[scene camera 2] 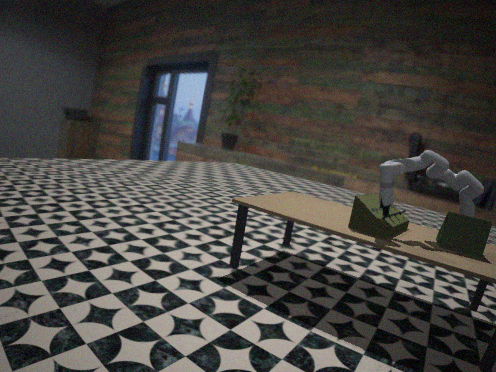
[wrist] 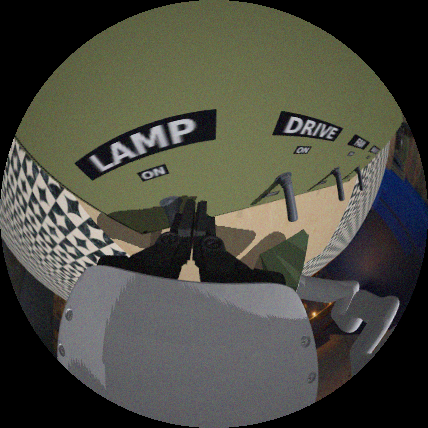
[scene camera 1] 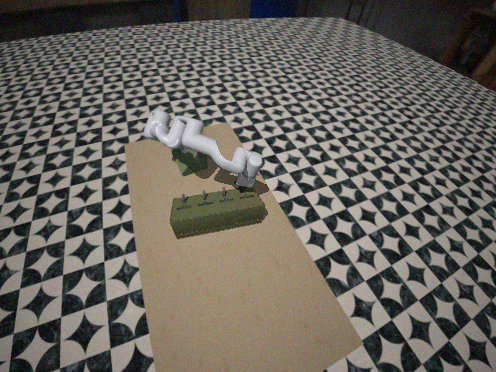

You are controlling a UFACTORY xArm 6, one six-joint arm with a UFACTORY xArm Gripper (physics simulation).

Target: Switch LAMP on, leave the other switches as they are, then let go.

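Places are measured from the arm's base along level axes (x down, y left, z ahead), in millimetres.
Pixels of known places: gripper, fingertip midpoint: (scene camera 2: pixel 385 216) (wrist: pixel 195 214) (scene camera 1: pixel 240 190); arm's base, origin of the base link: (scene camera 2: pixel 465 227) (wrist: pixel 294 284).
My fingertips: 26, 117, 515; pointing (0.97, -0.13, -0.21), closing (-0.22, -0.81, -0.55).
Note:
For each thing: its middle in the pictures, then the offset to it from my fingertips, as dx, dy, dz. "spot": a spot on its surface instead. Level surfaces: height alone.
- olive switch box, body centre: (wrist: pixel 305 115) (scene camera 1: pixel 217 209) (scene camera 2: pixel 380 217) +46, -178, +24
- LAMP label, body centre: (wrist: pixel 137 144) -19, -5, +73
- mark, surface spot: (wrist: pixel 153 172) spot: -6, +2, +52
- LAMP switch, surface spot: (wrist: pixel 171 204) spot: +8, +13, +16
- DRIVE lever, body centre: (wrist: pixel 289 200) -2, -91, -44
- FAN lever, body centre: (wrist: pixel 339 185) -2, -204, -84
- fourth lever, body centre: (wrist: pixel 359 179) -2, -317, -124
- wooden table, its level: dx +114
The olive switch box (scene camera 1: pixel 217 220) (scene camera 2: pixel 367 220) (wrist: pixel 240 60) stands on the table. In the wrist view the LAMP label (wrist: pixel 145 142) is above its ON mark (wrist: pixel 153 172). The LAMP switch (wrist: pixel 171 204) shows in part below that mark; the black fingers hide most of its lever, so its tilt is unclear. The DRIVE lever (wrist: pixel 290 200), the FAN lever (wrist: pixel 339 186) and a fourth lever (wrist: pixel 360 179) lean away from their labels. My gripper (scene camera 1: pixel 242 189) (scene camera 2: pixel 385 211) (wrist: pixel 195 214) is shut and empty, close beside the LAMP switch at the box's end; contact is unclear.
A dark green block (scene camera 1: pixel 191 163) (scene camera 2: pixel 462 235) (wrist: pixel 287 257) stands near the arm's base, behind the box in scene camera 1. The wooden table (scene camera 1: pixel 235 285) (scene camera 2: pixel 295 206) extends in front of the box. The box's other levers stand in a row beside the gripper.

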